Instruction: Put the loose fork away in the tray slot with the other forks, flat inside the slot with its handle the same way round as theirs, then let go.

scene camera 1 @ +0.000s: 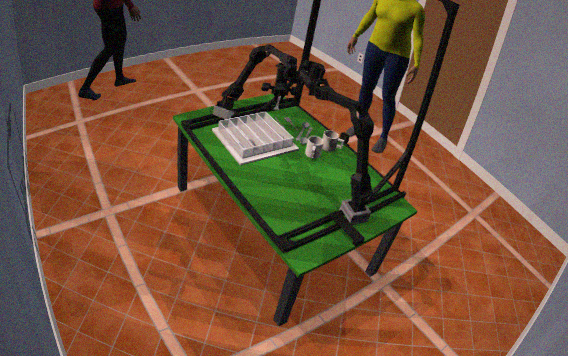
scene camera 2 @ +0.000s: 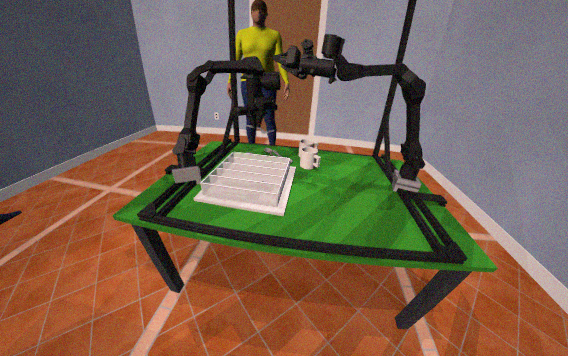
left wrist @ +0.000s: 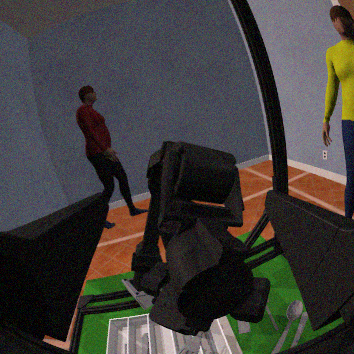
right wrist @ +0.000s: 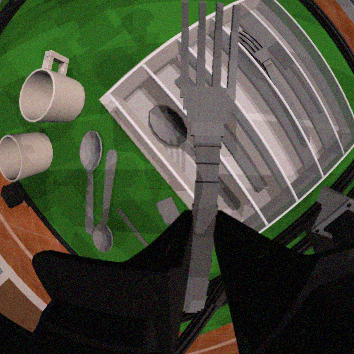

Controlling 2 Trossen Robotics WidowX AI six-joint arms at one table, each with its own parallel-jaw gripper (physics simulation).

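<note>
My right gripper (right wrist: 201,217) is shut on the handle of the loose fork (right wrist: 207,112). The fork is held above the near slots of the white tray (scene camera 1: 260,157) (scene camera 2: 240,204) (right wrist: 107,99), with its tines toward the top of the right wrist view and its handle end between and behind the fingers. It lies at an angle to the slots. The stored forks (right wrist: 265,56) lie in a farther slot, tines toward the upper left. A spoon (right wrist: 167,125) lies in a near slot. My left gripper (scene camera 2: 278,59) is open and empty, high above the table.
Two mugs (scene camera 1: 314,147) (scene camera 1: 330,140) (right wrist: 52,95) (right wrist: 27,155) stand beside the tray. Two loose spoons (right wrist: 91,150) (right wrist: 103,238) and a flat-headed utensil (right wrist: 168,210) lie on the green table. The right arm shows close in front of the left wrist camera. Black rails run along the table edges.
</note>
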